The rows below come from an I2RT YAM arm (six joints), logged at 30 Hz.
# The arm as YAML. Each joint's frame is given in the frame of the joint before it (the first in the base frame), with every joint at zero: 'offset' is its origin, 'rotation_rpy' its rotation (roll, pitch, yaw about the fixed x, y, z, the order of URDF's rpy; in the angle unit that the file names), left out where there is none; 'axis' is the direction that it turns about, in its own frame. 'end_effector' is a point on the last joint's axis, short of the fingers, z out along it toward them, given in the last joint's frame.
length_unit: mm
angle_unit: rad
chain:
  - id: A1
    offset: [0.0, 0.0, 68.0]
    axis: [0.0, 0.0, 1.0]
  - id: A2
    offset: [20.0, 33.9, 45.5]
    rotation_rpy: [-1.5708, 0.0, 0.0]
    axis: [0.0, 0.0, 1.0]
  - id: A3
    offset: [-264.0, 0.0, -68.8]
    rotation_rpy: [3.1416, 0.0, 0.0]
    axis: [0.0, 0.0, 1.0]
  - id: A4
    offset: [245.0, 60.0, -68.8]
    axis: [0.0, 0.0, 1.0]
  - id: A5
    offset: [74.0, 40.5, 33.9]
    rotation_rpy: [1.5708, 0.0, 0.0]
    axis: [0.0, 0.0, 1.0]
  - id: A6
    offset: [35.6, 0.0, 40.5]
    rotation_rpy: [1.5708, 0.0, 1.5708]
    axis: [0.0, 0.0, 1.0]
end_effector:
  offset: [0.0, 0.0, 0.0]
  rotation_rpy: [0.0, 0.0, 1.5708]
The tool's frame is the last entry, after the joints.
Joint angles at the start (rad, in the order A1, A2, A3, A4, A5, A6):
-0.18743, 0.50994, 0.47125, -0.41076, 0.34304, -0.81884
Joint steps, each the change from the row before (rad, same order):
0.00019, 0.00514, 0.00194, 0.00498, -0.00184, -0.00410
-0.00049, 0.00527, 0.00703, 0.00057, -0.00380, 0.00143
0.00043, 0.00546, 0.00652, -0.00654, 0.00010, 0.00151
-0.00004, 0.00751, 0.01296, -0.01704, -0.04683, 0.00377
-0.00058, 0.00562, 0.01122, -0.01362, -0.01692, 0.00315
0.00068, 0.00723, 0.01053, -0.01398, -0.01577, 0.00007
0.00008, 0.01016, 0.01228, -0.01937, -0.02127, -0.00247
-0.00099, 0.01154, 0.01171, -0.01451, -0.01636, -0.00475
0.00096, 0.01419, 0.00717, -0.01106, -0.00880, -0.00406
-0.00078, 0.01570, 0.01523, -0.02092, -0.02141, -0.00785
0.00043, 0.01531, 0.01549, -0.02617, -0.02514, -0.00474
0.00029, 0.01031, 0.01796, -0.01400, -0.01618, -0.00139
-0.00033, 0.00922, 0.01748, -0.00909, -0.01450, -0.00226
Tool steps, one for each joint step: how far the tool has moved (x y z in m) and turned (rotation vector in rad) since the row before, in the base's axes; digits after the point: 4 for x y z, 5 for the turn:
0.0009, -0.0001, 0.0006, -0.00271, 0.00010, 0.00352
0.0007, -0.0001, 0.0019, 0.00228, -0.00329, 0.00236
0.0004, 0.0000, 0.0010, 0.00215, 0.00466, -0.00028
0.0009, 0.0014, 0.0017, 0.02539, 0.00580, 0.04041
0.0003, 0.0004, 0.0018, 0.01146, 0.00509, 0.01317
0.0005, 0.0005, 0.0014, 0.00914, 0.00912, 0.01467
0.0007, 0.0006, 0.0011, 0.01108, 0.01607, 0.01998
0.0010, 0.0002, 0.0012, 0.00668, 0.01442, 0.01556
0.0016, 0.0002, -0.0003, 0.00447, 0.01844, 0.01057
0.0014, 0.0004, 0.0013, 0.00865, 0.02172, 0.02153
0.0011, 0.0008, 0.0009, 0.01436, 0.02458, 0.02416
0.0010, 0.0004, 0.0035, 0.00883, 0.00501, 0.01457
0.0010, 0.0003, 0.0039, 0.00625, -0.00002, 0.01299

